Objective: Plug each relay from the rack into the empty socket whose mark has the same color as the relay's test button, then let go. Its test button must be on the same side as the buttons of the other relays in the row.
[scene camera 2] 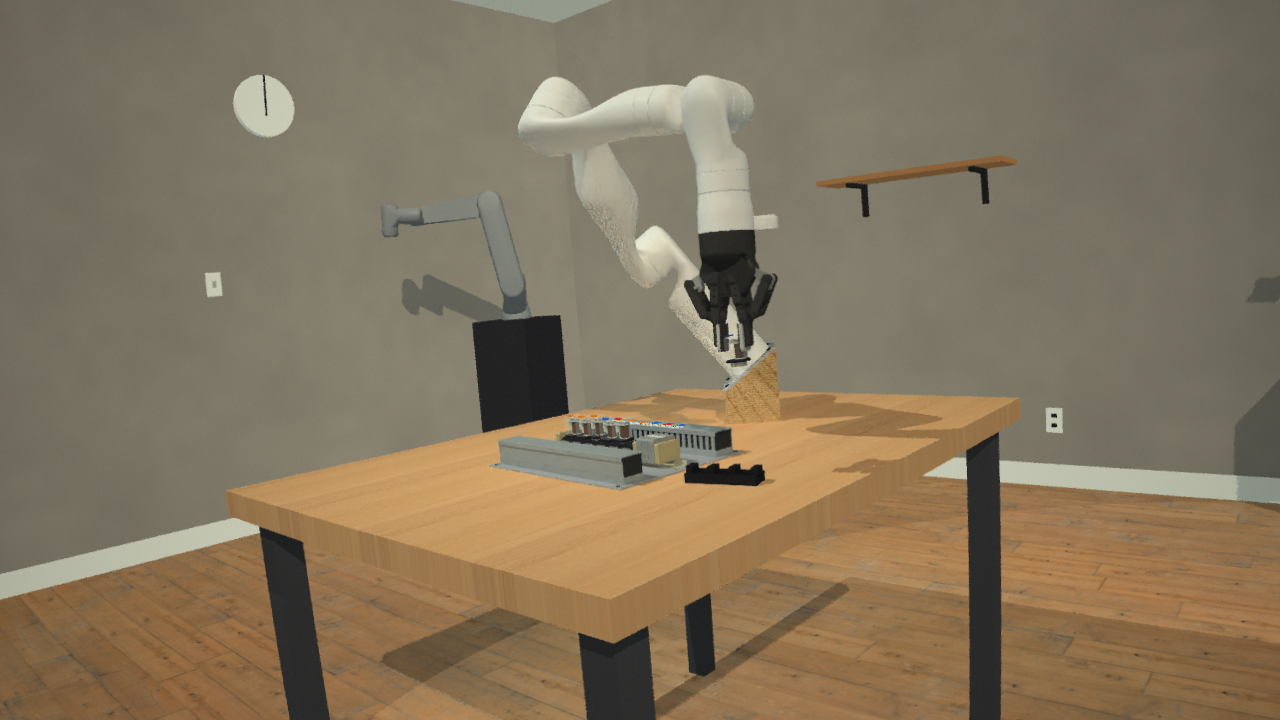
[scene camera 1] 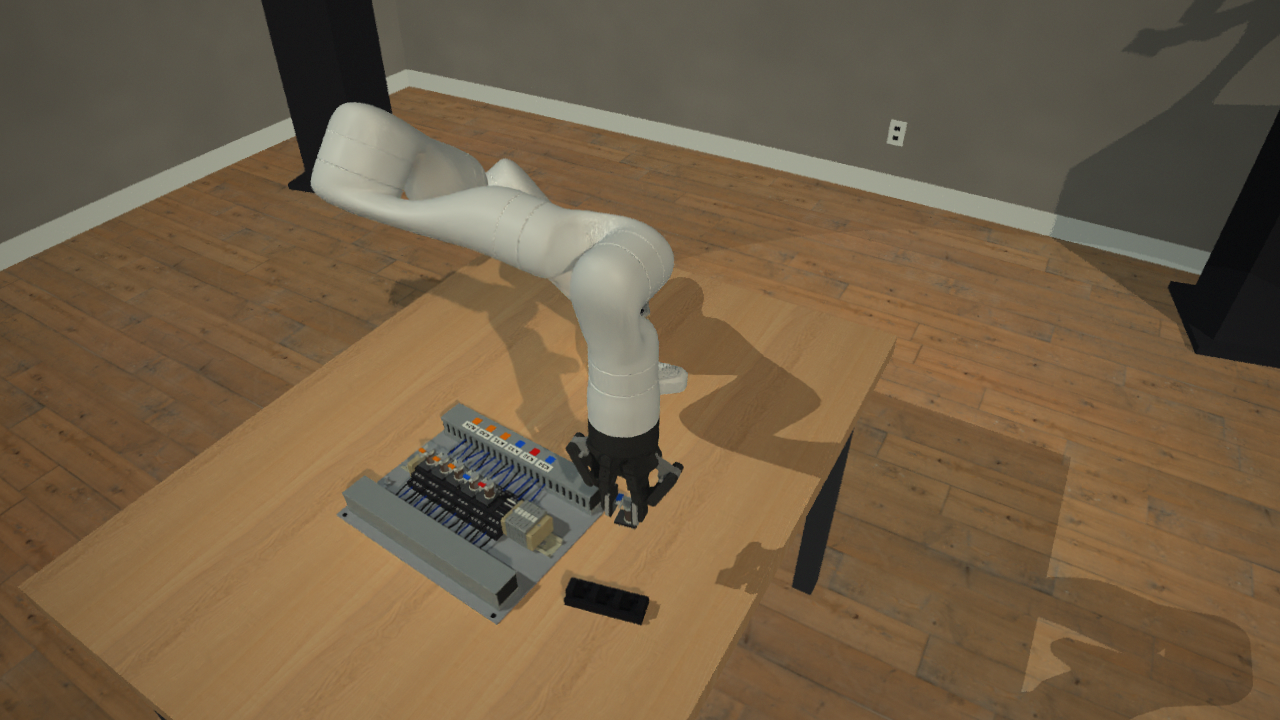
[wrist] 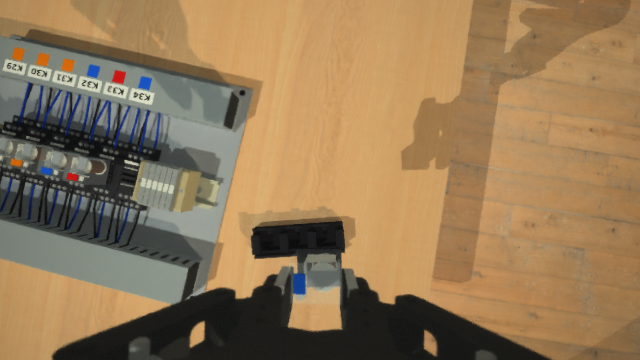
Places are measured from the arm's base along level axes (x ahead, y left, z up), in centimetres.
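Pixels of known places: gripper, fingertip midpoint: (scene camera 2: 734,351) (scene camera 1: 624,515) (wrist: 316,284); arm's base, origin of the base link: (scene camera 2: 750,363).
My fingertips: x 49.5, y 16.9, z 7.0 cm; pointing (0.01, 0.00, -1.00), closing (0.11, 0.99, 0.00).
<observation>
Ahead of a thing's pixels: the offset from my fingertips to its top centre. "pt": to the spot under its first point.
My gripper (scene camera 1: 627,506) (scene camera 2: 733,338) (wrist: 316,284) is shut on a clear relay {dy +0.1, dx -0.8, dz +2.2 cm} (scene camera 1: 625,514) (scene camera 2: 736,350) (wrist: 323,279) with a blue test button {dy -0.8, dx -0.8, dz +2.2 cm} (wrist: 299,284). It holds the relay upright, high above the table, with the button on the left in the wrist view. The black rack {dy -2.5, dx +0.5, dz -15.6 cm} (scene camera 1: 606,600) (scene camera 2: 723,476) (wrist: 298,239) shows no relay. On the panel, the empty socket {pt dy -21.9, dx -8.5, dz -14.7 cm} (wrist: 118,175) lies between the red-button relay {dy -23.6, dx -9.1, dz -10.8 cm} (wrist: 84,165) and the terminal blocks, in line with the blue K34 mark {dy -17.6, dx -18.2, dz -13.6 cm} (wrist: 145,83). The row's visible buttons face the lower duct in the wrist view, away from the marks.
The grey panel {pt dy -10.5, dx -8.9, dz -17.6 cm} (wrist: 227,165) carries the marked duct {pt dy -12.4, dx -13.8, dz -13.7 cm} (scene camera 1: 572,488) (wrist: 200,102), a second duct {dy -29.1, dx -0.5, dz -13.6 cm} (scene camera 1: 429,539) (scene camera 2: 568,458) (wrist: 95,267) and beige terminal blocks {dy -16.7, dx -6.9, dz -13.2 cm} (scene camera 1: 529,525) (scene camera 2: 657,449) (wrist: 167,186). The rack lies on the table beside the panel's terminal-block end.
</observation>
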